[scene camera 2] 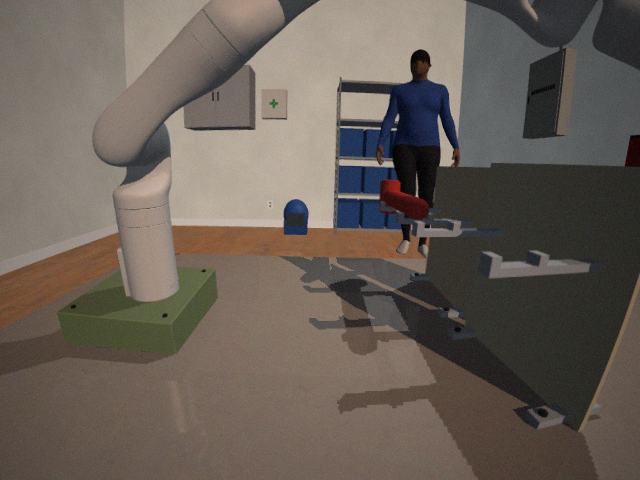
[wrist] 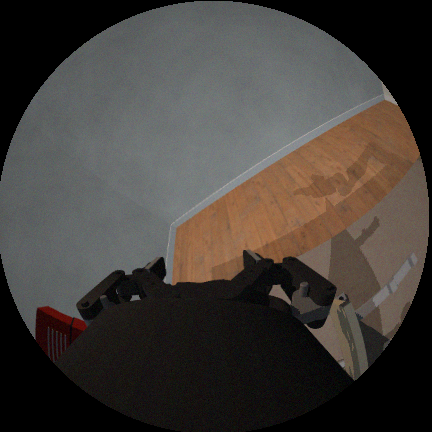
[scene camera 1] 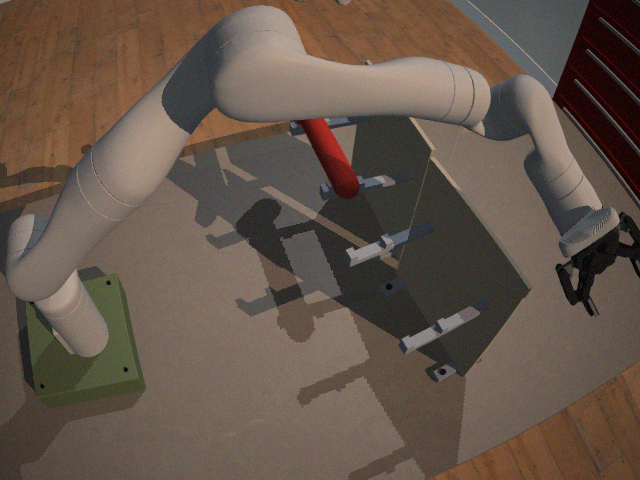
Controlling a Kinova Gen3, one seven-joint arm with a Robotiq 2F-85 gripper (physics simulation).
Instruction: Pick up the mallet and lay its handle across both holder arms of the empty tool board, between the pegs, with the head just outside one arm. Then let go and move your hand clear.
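Pixels of known places: gripper, fingertip midpoint: (wrist: 203, 262) (scene camera 1: 619, 295); arm's base, origin of the base link: (scene camera 2: 155, 289) (scene camera 1: 87, 334).
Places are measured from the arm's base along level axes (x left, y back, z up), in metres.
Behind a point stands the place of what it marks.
The red mallet (scene camera 1: 330, 155) @[y -0.509, x 0.093, z 0.180 m] (scene camera 2: 408, 201) @[y -0.499, x 0.049, z 0.174 m] lies across the holder arms of the far board (scene camera 1: 385, 149) @[y -0.645, x 0.133, z 0.118 m] (scene camera 2: 457, 193) @[y -0.644, x 0.125, z 0.188 m]; the robot arm hides part of it in scene camera 1. The empty tool board (scene camera 1: 470, 248) @[y -0.633, x -0.163, z 0.193 m] (scene camera 2: 553, 211) @[y -0.633, x -0.167, z 0.193 m] stands upright nearer the cameras. Its two pale holder arms, one nearer (scene camera 1: 421, 338) @[y -0.509, x -0.251, z 0.146 m] (scene camera 2: 563, 267) @[y -0.577, x -0.254, z 0.144 m] and one farther (scene camera 1: 367, 253) @[y -0.496, x -0.088, z 0.146 m] (scene camera 2: 439, 230) @[y -0.503, x -0.090, z 0.146 m], stick out towards the robot base, each with a peg and a raised tip. My gripper (scene camera 1: 617, 284) @[y -0.761, x -0.375, z 0.293 m] (wrist: 203, 262) @[y -0.761, x -0.375, z 0.293 m] is open and empty, beyond the board's back side, away from the mallet. It does not show in scene camera 2.
The robot's green base (scene camera 1: 121, 325) @[y -0.075, x 0.000, z -0.001 m] (scene camera 2: 196, 299) @[y -0.084, x -0.003, z -0.016 m] stands at the left. Bolted feet (scene camera 1: 442, 372) @[y -0.602, x -0.265, z -0.052 m] (scene camera 2: 542, 414) @[y -0.601, x -0.267, z -0.053 m] hold the boards to the floor. A red drawer cabinet (scene camera 1: 610, 67) (wrist: 52, 330) stands behind. A person in blue (scene camera 2: 419, 113) stands near the back shelf.
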